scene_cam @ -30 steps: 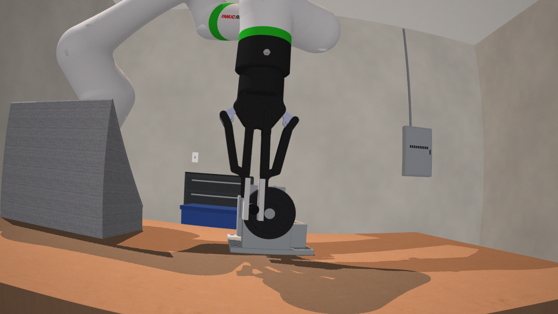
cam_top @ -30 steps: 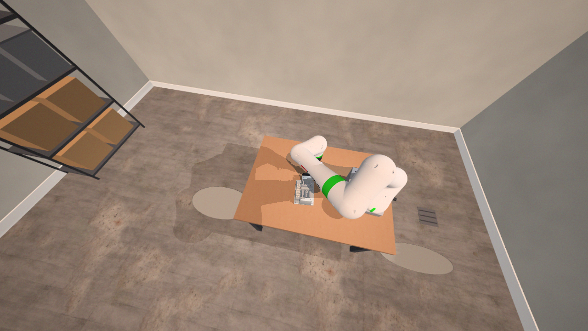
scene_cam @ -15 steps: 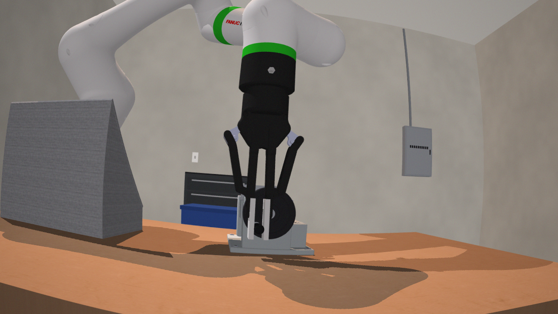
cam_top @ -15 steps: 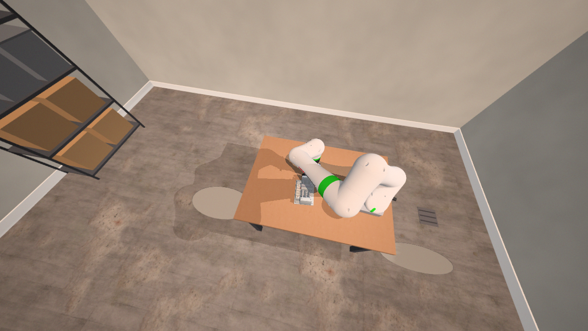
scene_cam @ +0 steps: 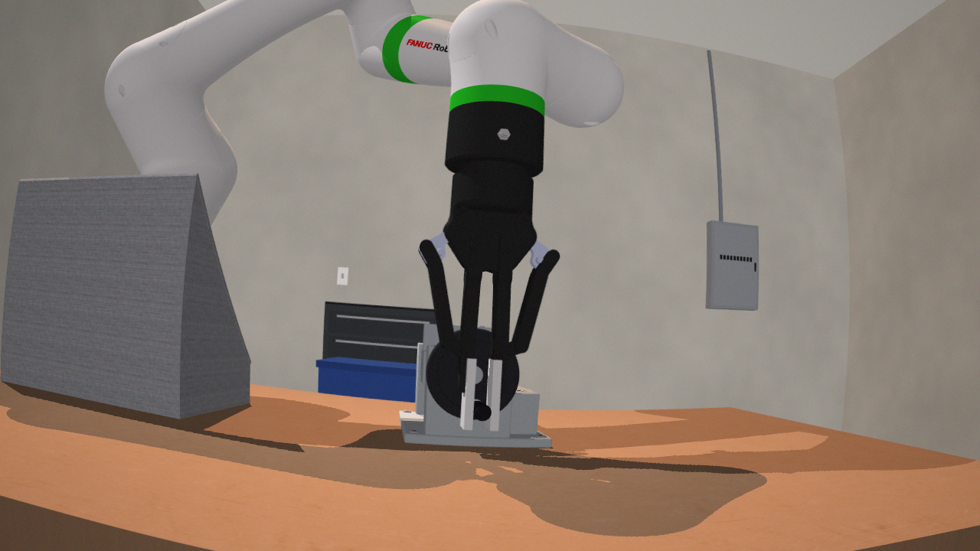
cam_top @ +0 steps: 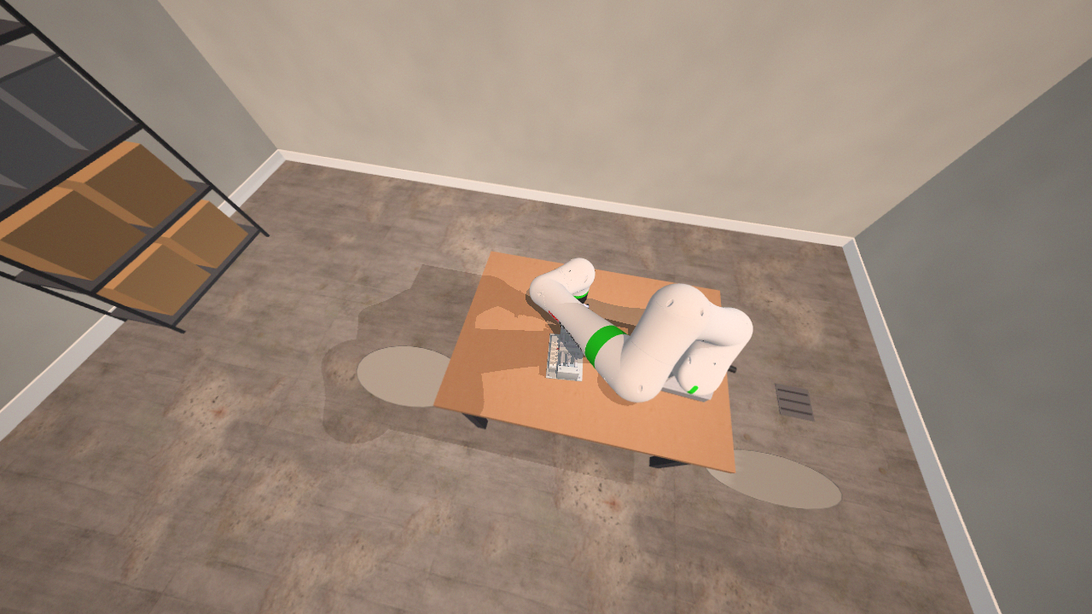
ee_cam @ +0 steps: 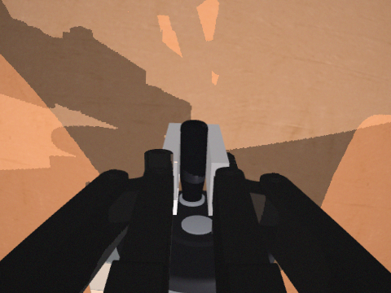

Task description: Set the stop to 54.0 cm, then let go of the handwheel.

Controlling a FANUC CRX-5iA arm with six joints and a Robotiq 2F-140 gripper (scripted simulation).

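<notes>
Right now my hand is 2 cm to the right of the black handwheel, 1 cm past it and 1 cm above it. From my hand the other things lie so: sliding stop block 13 cm to the left, 3 cm behind, 3 cm above; black crank knob 2 cm below.
</notes>
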